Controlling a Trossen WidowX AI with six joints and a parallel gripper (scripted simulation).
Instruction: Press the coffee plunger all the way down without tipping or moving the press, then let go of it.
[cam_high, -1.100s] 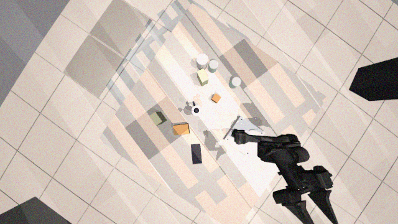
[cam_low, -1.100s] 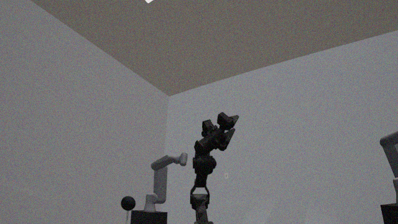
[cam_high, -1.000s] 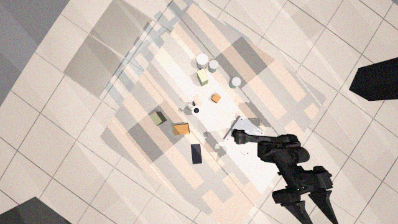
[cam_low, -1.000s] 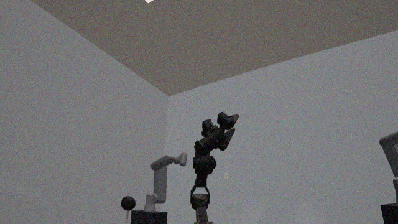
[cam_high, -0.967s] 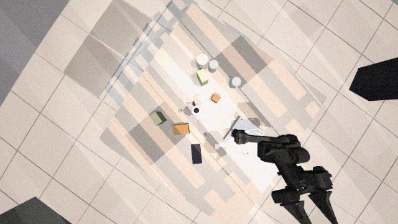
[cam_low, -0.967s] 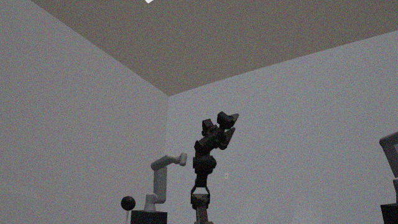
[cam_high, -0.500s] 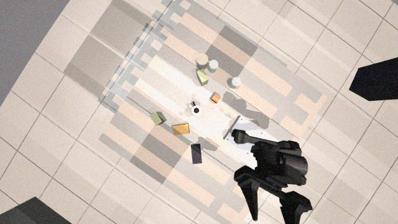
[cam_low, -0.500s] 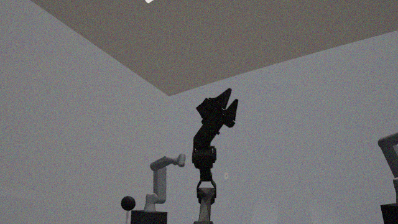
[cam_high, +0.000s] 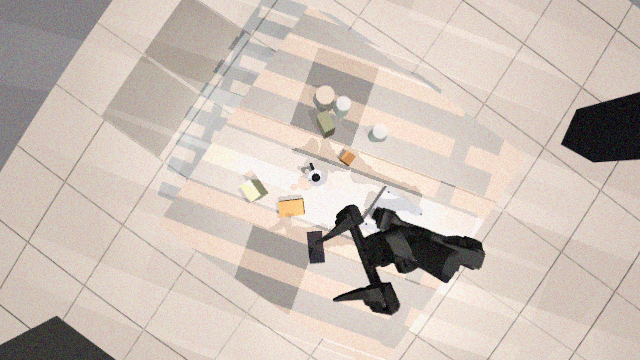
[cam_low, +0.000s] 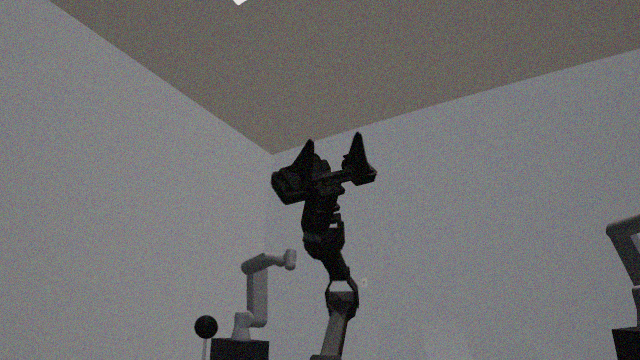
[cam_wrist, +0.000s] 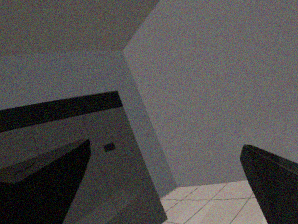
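The coffee press is 10 cm ahead of my gripper tip, 14 cm to the right of it and 41 cm below it. From my gripper tip the other things lie so: dark flat slab: 5 cm behind, 16 cm to the left, 53 cm below.
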